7 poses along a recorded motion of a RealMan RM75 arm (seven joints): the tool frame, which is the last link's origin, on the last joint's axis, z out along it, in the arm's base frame.
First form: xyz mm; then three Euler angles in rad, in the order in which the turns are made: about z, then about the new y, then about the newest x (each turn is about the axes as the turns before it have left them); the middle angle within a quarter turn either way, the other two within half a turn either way.
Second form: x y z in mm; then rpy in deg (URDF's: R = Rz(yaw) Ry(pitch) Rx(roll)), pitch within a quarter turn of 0, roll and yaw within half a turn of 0. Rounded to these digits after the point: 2 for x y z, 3 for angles.
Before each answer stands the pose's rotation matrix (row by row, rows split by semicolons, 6 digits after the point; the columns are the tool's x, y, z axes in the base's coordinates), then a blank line. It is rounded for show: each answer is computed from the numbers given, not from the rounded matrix.
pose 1, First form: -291.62 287.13 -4.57 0.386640 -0.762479 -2.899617
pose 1, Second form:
0.669746 0.519385 0.530735; 0.272675 -0.836788 0.474799; 0.690716 -0.173276 -0.702059

-291.62 287.13 -4.57 -166.136 -43.687 22.153
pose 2, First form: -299.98 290.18 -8.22 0.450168 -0.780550 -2.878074
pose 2, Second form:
0.639740 0.585127 0.498356; 0.309162 -0.789539 0.530138; 0.703670 -0.185078 -0.685999

-299.98 290.18 -8.22 -164.901 -44.722 25.793
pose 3, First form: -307.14 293.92 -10.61 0.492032 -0.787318 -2.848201
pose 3, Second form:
0.622028 0.632814 0.461115; 0.333408 -0.746920 0.575283; 0.708463 -0.204103 -0.675590

-307.14 293.92 -10.61 -163.190 -45.110 28.191
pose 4, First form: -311.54 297.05 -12.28 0.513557 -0.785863 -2.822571
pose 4, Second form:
0.615605 0.659747 0.431004; 0.347225 -0.718050 0.603191; 0.707435 -0.221672 -0.671116

-311.54 297.05 -12.28 -161.721 -45.027 29.425
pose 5, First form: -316.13 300.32 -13.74 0.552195 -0.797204 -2.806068
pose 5, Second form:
0.594864 0.695855 0.402397; 0.366513 -0.680337 0.634673; 0.715405 -0.230060 -0.659748

-316.13 300.32 -13.74 -160.776 -45.676 31.638
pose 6, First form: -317.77 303.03 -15.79 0.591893 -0.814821 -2.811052
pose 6, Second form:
0.569301 0.723705 0.390061; 0.382741 -0.653208 0.653321; 0.727603 -0.222644 -0.648863

-317.77 303.03 -15.79 -161.061 -46.686 33.913
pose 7, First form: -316.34 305.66 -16.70 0.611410 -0.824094 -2.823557
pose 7, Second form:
0.556174 0.733161 0.391338; 0.389889 -0.646037 0.656219; 0.733933 -0.212394 -0.645160

-316.34 305.66 -16.70 -161.778 -47.217 35.031
